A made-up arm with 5 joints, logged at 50 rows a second.
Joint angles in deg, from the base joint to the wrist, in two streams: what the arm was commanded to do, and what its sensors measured. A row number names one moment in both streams.
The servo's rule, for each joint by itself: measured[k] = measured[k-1] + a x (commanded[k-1-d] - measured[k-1]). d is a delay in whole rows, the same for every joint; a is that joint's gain. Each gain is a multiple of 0.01, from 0.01 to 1. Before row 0 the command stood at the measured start. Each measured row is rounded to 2 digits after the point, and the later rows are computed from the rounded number. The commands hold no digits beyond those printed.
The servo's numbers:
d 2
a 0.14 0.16 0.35 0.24 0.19
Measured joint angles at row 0:
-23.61 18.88 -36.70 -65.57 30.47
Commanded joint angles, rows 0 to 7:
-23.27 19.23 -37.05 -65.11 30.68
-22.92 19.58 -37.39 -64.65 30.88
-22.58 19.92 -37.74 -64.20 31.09
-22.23 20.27 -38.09 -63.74 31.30
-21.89 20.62 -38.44 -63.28 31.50
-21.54 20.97 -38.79 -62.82 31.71
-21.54 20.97 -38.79 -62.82 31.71
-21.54 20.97 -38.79 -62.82 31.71
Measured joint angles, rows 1 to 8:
-23.61 18.88 -36.70 -65.57 30.47
-23.61 18.88 -36.70 -65.57 30.47
-23.56 18.94 -36.82 -65.46 30.51
-23.47 19.04 -37.02 -65.27 30.58
-23.35 19.18 -37.27 -65.01 30.68
-23.19 19.35 -37.56 -64.71 30.80
-23.01 19.55 -37.87 -64.37 30.93
-22.80 19.78 -38.19 -64.00 31.08

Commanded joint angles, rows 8 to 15:
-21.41 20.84 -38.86 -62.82 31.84
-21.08 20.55 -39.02 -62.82 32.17
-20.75 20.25 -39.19 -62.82 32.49
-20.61 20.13 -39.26 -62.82 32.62
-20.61 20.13 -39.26 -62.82 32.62
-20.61 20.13 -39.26 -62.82 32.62
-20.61 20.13 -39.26 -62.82 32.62
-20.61 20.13 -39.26 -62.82 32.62
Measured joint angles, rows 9 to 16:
-22.62 19.97 -38.40 -63.72 31.20
-22.47 20.13 -38.54 -63.50 31.30
-22.32 20.24 -38.65 -63.34 31.40
-22.15 20.29 -38.78 -63.22 31.55
-21.95 20.28 -38.92 -63.12 31.73
-21.76 20.26 -39.04 -63.05 31.90
-21.60 20.24 -39.12 -62.99 32.04
-21.46 20.22 -39.17 -62.95 32.15

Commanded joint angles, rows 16 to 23:
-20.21 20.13 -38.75 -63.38 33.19
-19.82 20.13 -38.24 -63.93 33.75
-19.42 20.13 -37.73 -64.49 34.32
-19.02 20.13 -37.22 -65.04 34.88
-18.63 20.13 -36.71 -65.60 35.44
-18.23 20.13 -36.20 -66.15 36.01
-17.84 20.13 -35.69 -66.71 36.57
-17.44 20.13 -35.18 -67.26 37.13
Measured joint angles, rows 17 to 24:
-21.34 20.21 -39.20 -62.92 32.24
-21.24 20.20 -39.22 -62.90 32.31
-21.10 20.19 -39.06 -63.02 32.48
-20.92 20.18 -38.77 -63.24 32.72
-20.71 20.17 -38.41 -63.54 33.02
-20.47 20.16 -37.99 -63.90 33.37
-20.21 20.16 -37.54 -64.31 33.76
-19.93 20.16 -37.07 -64.75 34.19

